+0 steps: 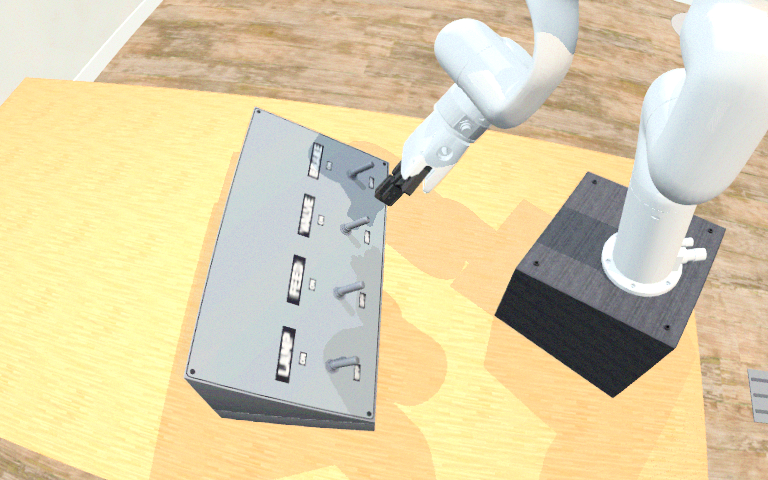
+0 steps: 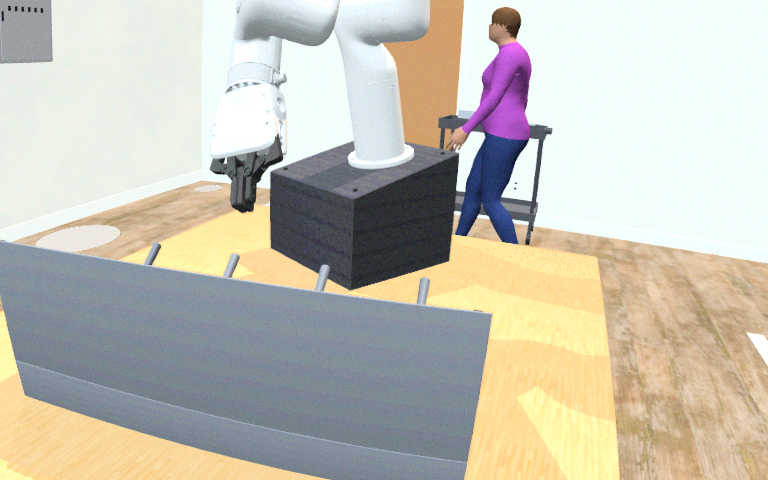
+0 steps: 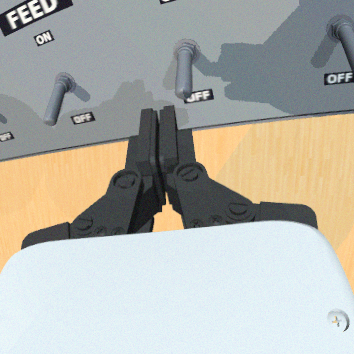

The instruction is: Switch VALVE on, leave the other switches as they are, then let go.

Path:
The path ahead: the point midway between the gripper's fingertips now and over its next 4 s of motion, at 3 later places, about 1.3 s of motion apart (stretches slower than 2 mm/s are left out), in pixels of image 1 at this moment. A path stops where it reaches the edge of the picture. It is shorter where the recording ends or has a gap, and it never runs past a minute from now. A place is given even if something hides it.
The gripper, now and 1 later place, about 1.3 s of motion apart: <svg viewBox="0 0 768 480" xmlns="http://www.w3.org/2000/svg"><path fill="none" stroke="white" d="M382 198L376 218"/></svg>

